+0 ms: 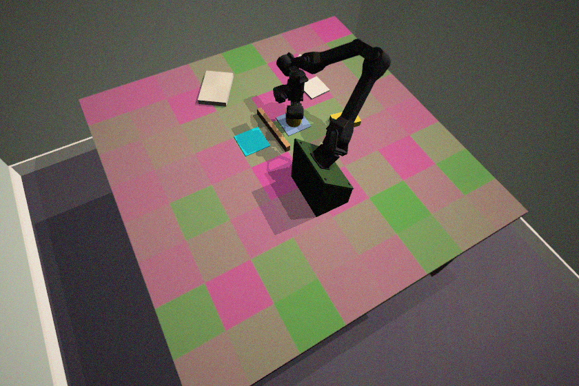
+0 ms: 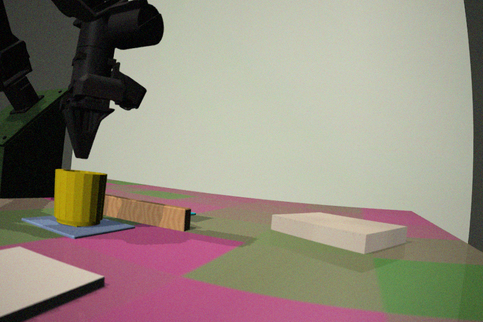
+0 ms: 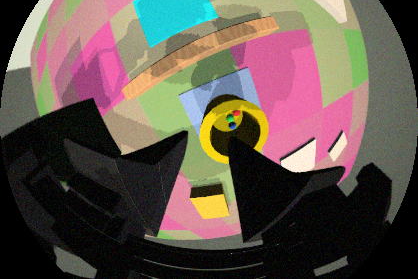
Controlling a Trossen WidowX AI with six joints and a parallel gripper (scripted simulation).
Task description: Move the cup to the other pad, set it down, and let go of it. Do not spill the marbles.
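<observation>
Right now the blue pad is 2 cm ahead of my gripper tip, 2 cm to the right of it and 10 cm below it. The rest, counted from my gripper tip: yellow block 8 cm behind, 21 cm to the right, 7 cm below; then wooden bar 2 cm ahead, 8 cm to the left, 8 cm below.
</observation>
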